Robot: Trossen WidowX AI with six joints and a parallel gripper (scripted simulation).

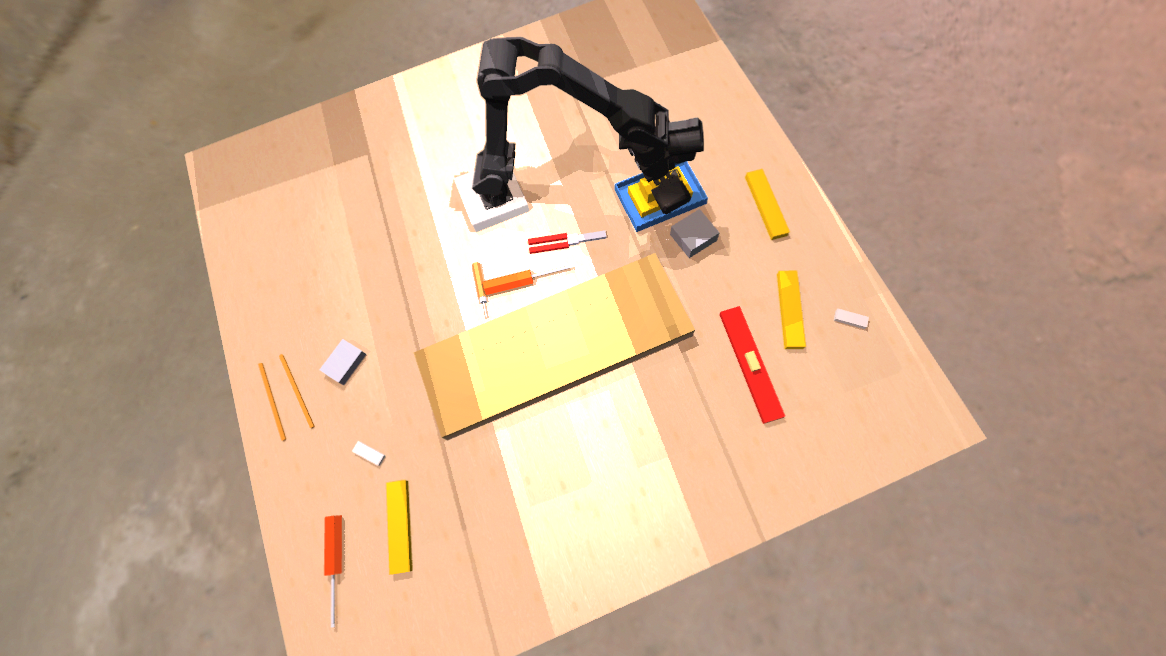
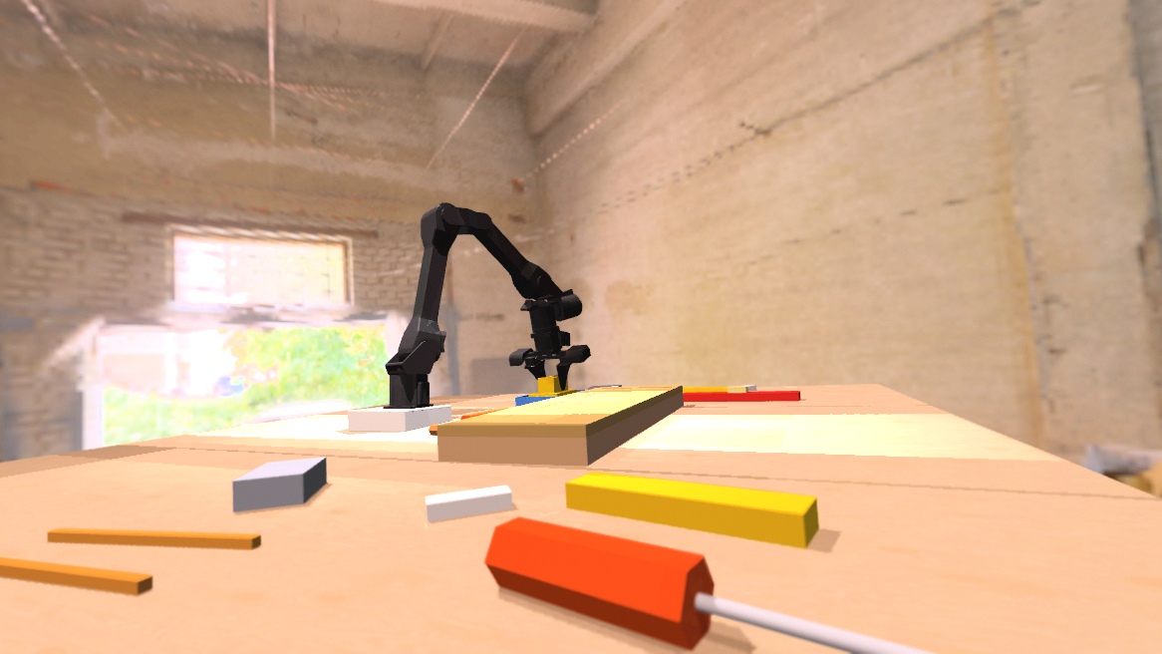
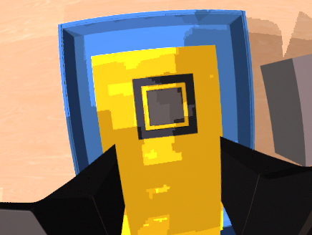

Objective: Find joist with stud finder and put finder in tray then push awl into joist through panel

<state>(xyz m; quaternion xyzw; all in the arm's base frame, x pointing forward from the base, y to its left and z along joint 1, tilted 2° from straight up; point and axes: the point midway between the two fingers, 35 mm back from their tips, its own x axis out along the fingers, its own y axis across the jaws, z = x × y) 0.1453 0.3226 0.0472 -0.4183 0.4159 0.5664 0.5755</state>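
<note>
The blue tray lies 10 mm to the right of my gripper tip and 20 mm below it. Round my gripper tip: red level (410 mm ahead, 20 mm to the right, 20 mm below); then stud finder (10 mm to the left, 20 mm above); then awl (60 mm ahead, 440 mm to the right, 20 mm below).
</note>
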